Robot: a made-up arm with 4 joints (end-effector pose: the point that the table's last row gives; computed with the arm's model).
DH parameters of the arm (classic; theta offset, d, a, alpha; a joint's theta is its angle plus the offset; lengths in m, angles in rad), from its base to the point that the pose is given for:
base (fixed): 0 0.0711 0 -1.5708
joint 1: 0 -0.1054 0.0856 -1.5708
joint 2: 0.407 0 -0.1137 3.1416
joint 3: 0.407 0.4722 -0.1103 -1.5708
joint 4: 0 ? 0.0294 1.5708
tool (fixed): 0 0.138 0 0
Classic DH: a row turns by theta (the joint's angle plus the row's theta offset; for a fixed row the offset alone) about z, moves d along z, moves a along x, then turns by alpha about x.
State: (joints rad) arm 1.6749 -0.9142 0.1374 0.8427
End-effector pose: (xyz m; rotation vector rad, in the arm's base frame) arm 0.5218 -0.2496 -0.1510 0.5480 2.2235 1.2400
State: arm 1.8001 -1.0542 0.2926 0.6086
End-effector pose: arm 0.5108 -0.2257 -0.2423 0.9383 1.9567 1.3840
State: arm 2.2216 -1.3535 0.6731 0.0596
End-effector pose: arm 0.3437 -0.1746 -0.4815 2.0703 1.3295 1.1037
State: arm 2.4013 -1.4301 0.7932 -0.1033
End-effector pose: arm 0.2331 -0.1563 -0.5455 2.4038 1.1417 0.7926
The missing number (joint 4, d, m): -0.2008
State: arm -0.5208 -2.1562 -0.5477 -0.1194
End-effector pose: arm -0.0359 -0.3072 0.7569 -0.3251 -0.4942 1.5982
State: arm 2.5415 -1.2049 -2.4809 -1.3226
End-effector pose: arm 0.5121 -0.0185 -0.2262 -1.2614 1.0410 0.4766
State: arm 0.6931 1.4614 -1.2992 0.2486
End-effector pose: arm 0.4508 0.2075 0.4750 -0.6154 0.2442 -2.7232
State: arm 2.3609 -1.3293 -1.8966 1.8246
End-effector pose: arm 0.3430 -0.3739 -0.1649 0.1810 -2.0315 0.6588
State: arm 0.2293 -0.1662 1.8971 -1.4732
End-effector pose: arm 0.3779 -0.1990 0.5116 1.6198 -0.7507 1.4193
